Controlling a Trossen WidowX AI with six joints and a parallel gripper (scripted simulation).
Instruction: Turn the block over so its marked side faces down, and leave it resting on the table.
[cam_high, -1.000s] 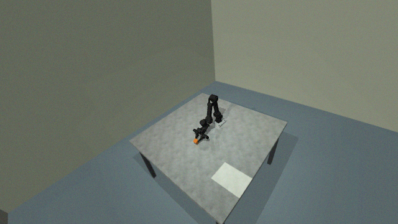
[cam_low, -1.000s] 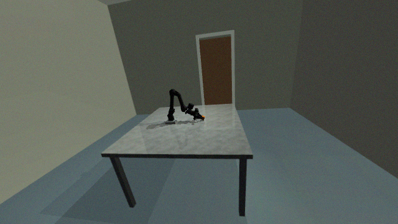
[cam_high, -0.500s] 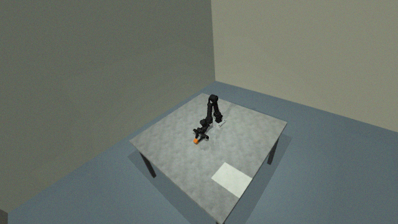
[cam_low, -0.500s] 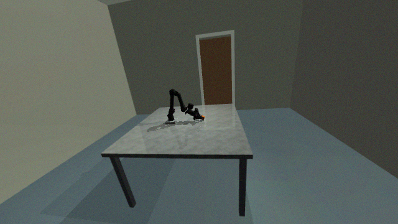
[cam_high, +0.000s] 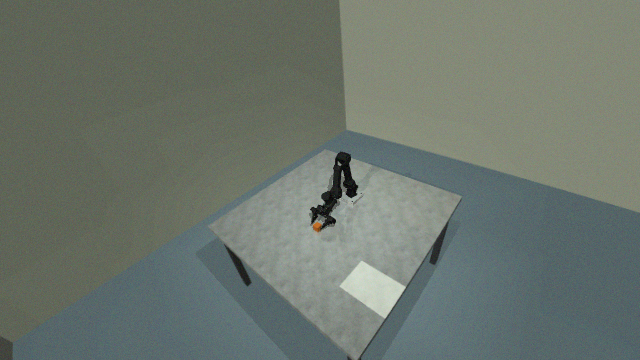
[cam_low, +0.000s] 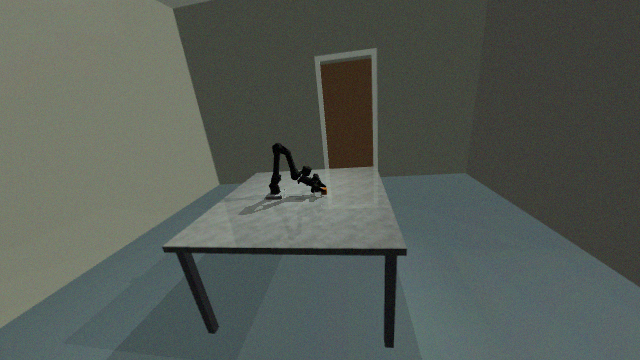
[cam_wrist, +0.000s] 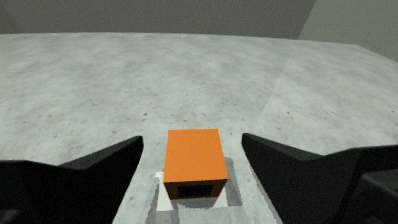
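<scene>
Right now my gripper tip is 2 cm past the orange block and 2 cm above it.
</scene>
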